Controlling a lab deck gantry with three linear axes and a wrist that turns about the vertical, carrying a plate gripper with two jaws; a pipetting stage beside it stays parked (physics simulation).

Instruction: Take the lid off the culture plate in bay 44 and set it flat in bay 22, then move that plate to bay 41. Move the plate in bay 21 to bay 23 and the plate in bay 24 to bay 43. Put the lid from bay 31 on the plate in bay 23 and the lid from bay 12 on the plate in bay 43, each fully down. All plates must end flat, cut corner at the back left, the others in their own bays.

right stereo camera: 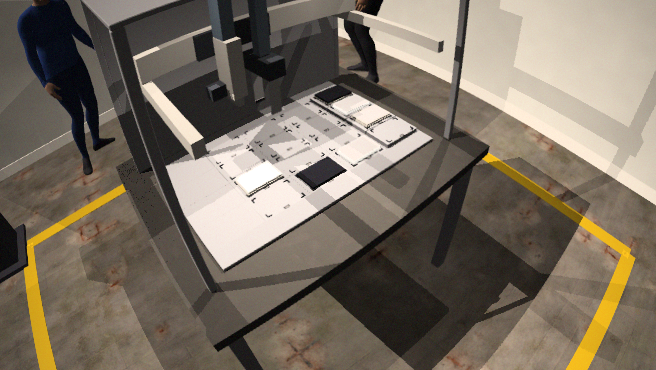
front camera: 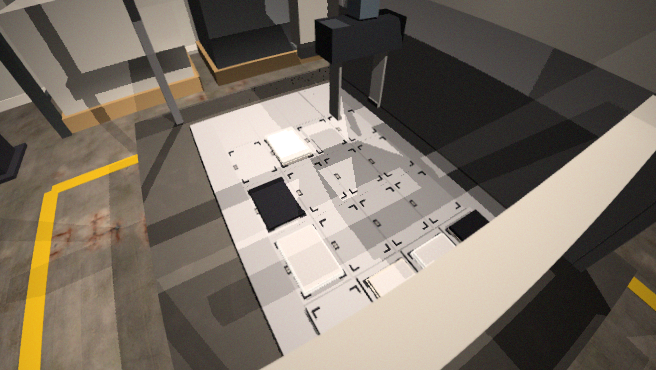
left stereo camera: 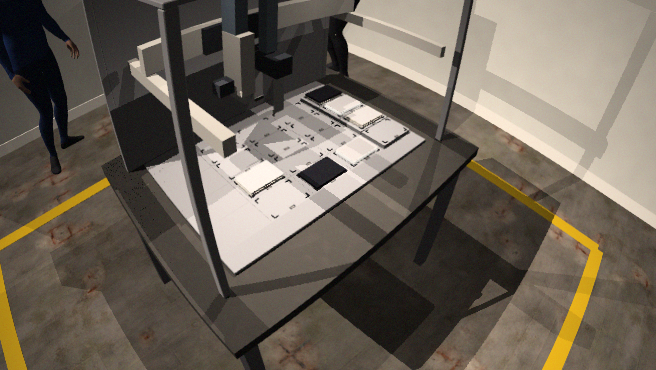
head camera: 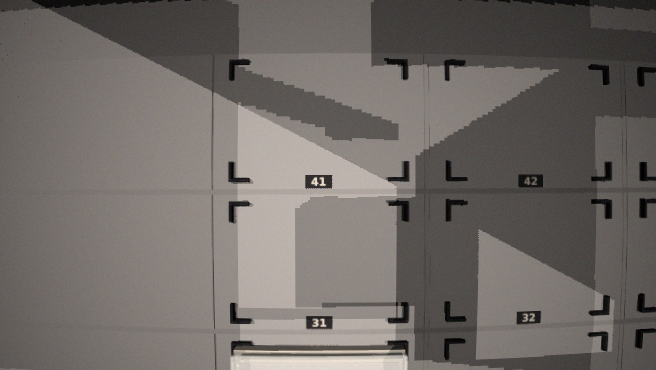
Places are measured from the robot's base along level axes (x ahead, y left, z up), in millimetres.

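Where they show: gripper, fingertip midpoint: (right stereo camera: 268,106) (front camera: 355,109) (left stereo camera: 268,104); robot's base, link origin: (right stereo camera: 268,216) (front camera: 229,153) (left stereo camera: 274,217).
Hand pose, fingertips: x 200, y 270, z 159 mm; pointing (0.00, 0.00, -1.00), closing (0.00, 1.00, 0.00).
Each offset is from my fingertips to the top centre of the thing.
My gripper (front camera: 357,112) is open and empty, its two jaws hanging above the deck around bay 41. A white plate {dx -136, dy -120, dz -143 mm} (front camera: 288,145) (head camera: 320,362) (left stereo camera: 260,177) (right stereo camera: 259,177) lies flat in bay 21; whether it is covered cannot be told. A flat black piece {dx +28, dy -227, dz -151 mm} (front camera: 276,204) (left stereo camera: 321,173) (right stereo camera: 321,172) lies in bay 12. A pale plate with layered edges {dx +356, dy -120, dz -130 mm} (front camera: 391,280) (left stereo camera: 365,115) (right stereo camera: 372,116) is in bay 24. A black-topped plate {dx +356, dy +94, dz -128 mm} (front camera: 470,225) (left stereo camera: 323,93) (right stereo camera: 333,94) is in bay 44. No lid shows in bay 31, and bay 41 shows bare in the head view.
A pale flat piece {dx +192, dy -227, dz -145 mm} (front camera: 312,260) (left stereo camera: 356,149) lies in bay 13. A white plate {dx +356, dy -13, dz -130 mm} (front camera: 433,250) (left stereo camera: 343,104) (right stereo camera: 351,104) is in bay 34, close between bays 24 and 44. The parked pipetting stage (left stereo camera: 238,65) (right stereo camera: 227,70) hangs beside the gripper. A beige beam (front camera: 480,240) crosses the front view.
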